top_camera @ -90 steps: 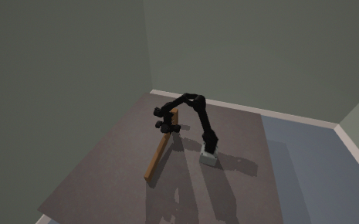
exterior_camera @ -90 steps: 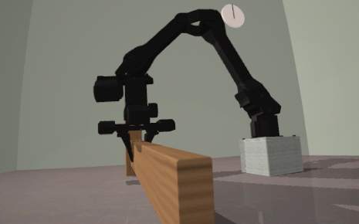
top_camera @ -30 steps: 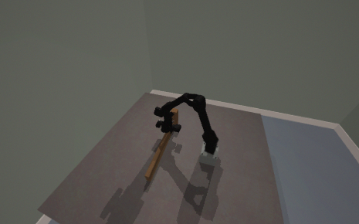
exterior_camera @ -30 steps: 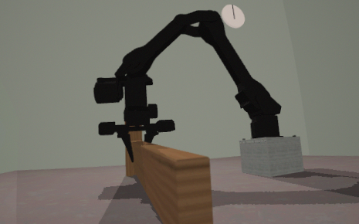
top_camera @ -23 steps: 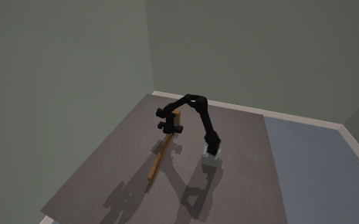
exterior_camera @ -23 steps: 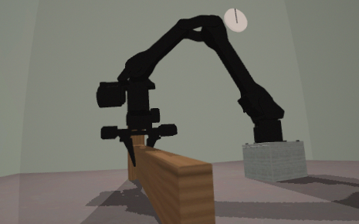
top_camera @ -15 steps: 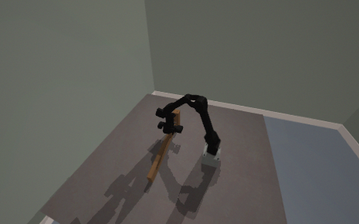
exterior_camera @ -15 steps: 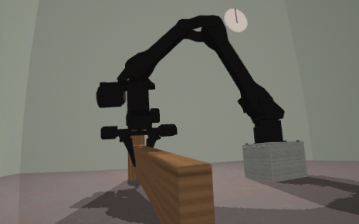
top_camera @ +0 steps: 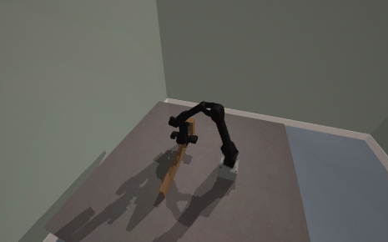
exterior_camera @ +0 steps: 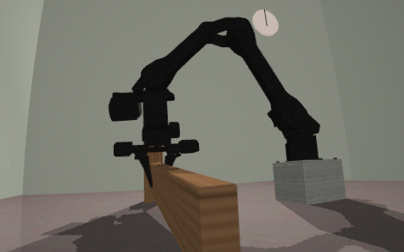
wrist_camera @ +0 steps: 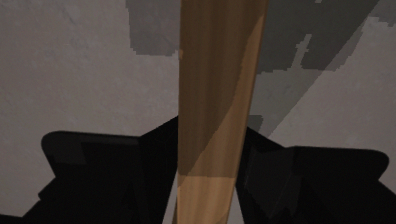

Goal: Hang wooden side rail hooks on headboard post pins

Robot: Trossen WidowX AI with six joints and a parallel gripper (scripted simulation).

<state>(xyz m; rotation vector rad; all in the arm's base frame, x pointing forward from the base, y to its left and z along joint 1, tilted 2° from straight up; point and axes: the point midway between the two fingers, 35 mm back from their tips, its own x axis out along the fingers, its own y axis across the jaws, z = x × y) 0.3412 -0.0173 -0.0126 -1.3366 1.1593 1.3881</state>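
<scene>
Right now the headboard post is 30 mm ahead of my gripper tip, 130 mm to the right of it and 40 mm above it.
</scene>
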